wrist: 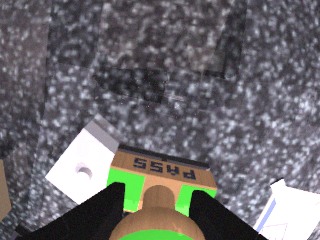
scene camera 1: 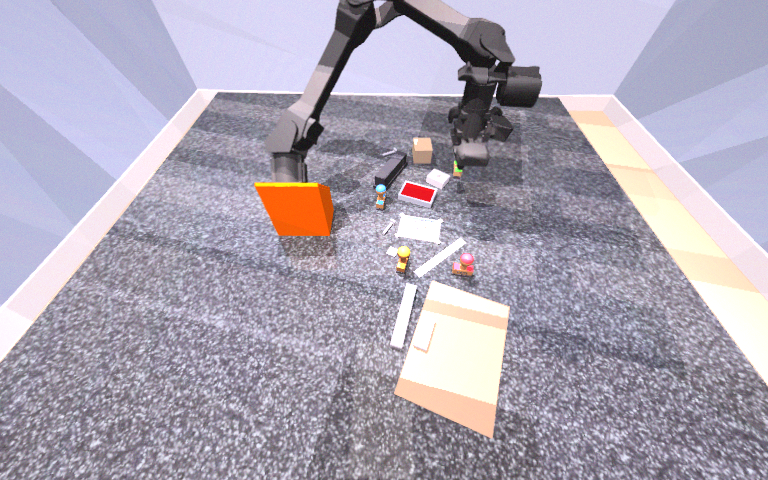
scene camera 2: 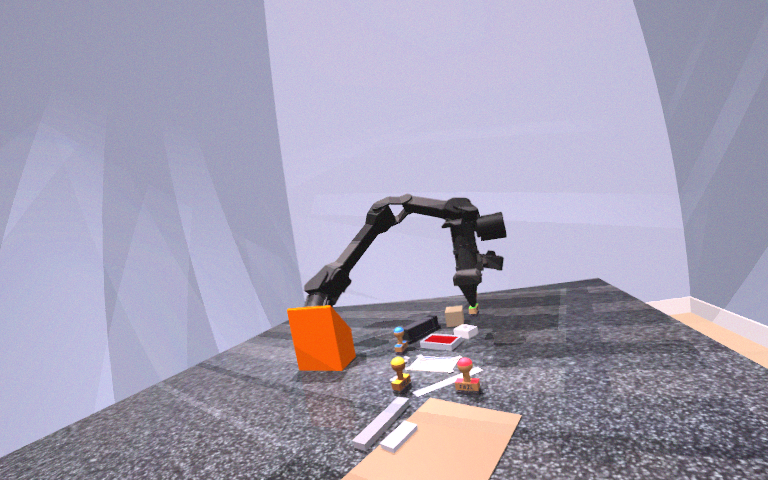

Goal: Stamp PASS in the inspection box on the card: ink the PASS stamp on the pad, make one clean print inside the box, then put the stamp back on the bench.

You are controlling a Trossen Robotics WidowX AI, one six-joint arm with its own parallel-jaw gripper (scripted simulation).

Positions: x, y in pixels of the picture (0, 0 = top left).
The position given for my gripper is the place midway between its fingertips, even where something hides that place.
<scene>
My gripper shows in the wrist view (157, 197), in scene camera 1 (458, 165) and in scene camera 2 (473, 305).
</scene>
